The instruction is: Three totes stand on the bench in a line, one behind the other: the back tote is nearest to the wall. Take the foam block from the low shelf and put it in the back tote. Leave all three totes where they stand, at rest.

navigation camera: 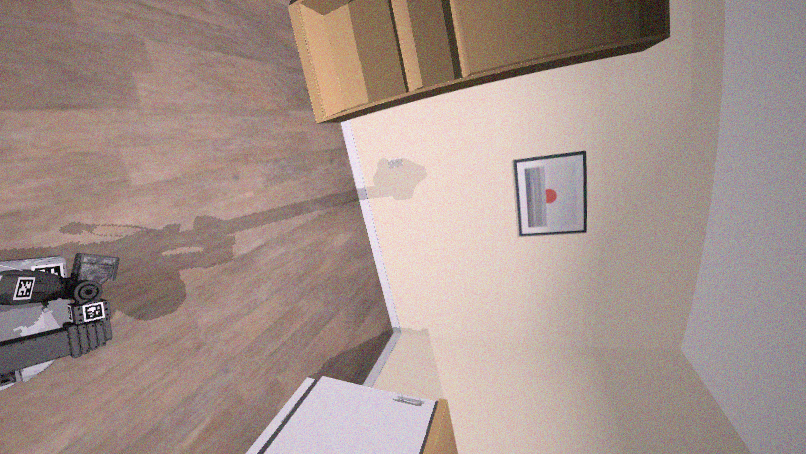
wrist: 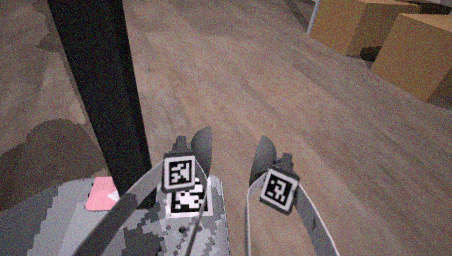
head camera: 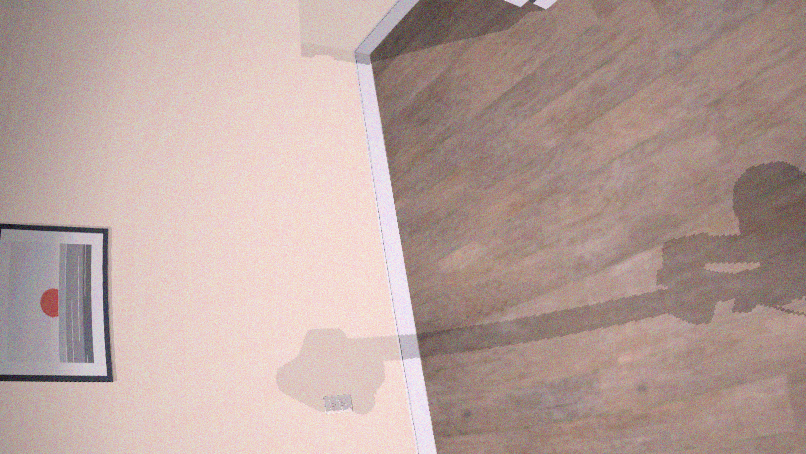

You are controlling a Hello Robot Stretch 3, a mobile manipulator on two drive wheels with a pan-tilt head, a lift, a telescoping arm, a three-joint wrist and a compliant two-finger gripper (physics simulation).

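Frame: origin at the robot's base, x ahead, y left, z up, level; metres.
Seen in the pictures: gripper, fingertip midpoint: [wrist: 233, 149].
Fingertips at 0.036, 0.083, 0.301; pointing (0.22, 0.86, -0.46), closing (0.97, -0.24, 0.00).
A point is followed by its place in that frame, as x, y, z.
My gripper [wrist: 233, 149] {0.036, 0.083, 0.301} is open and empty in the wrist view. Its two fingertips stand apart above the wooden floor, beside the robot's own grey base and black mast. Part of the robot's arm and wrist shows at the left edge of the navigation view. The foam block does not show in these views. The three totes and the bench top do not show either. Whether the low shelf belongs to the wooden shelf unit [navigation camera: 490, 69] {0.988, -1.667, 1.184} at the top of the navigation view, I cannot tell.
Cardboard-coloured boxes [wrist: 419, 55] {0.929, 0.730, 0.152} stand on the floor at the upper right of the wrist view. A white cabinet [navigation camera: 360, 420] {-0.851, -0.960, 0.527} stands at the bottom of the navigation view. A framed picture [head camera: 103, 304] {0.186, -1.962, 1.275} [navigation camera: 549, 193] {0.203, -1.956, 1.471} hangs on the wall. A white baseboard [head camera: 389, 225] {-0.144, -2.080, 0.043} [navigation camera: 373, 236] {-0.015, -2.038, 0.052} runs along the floor.
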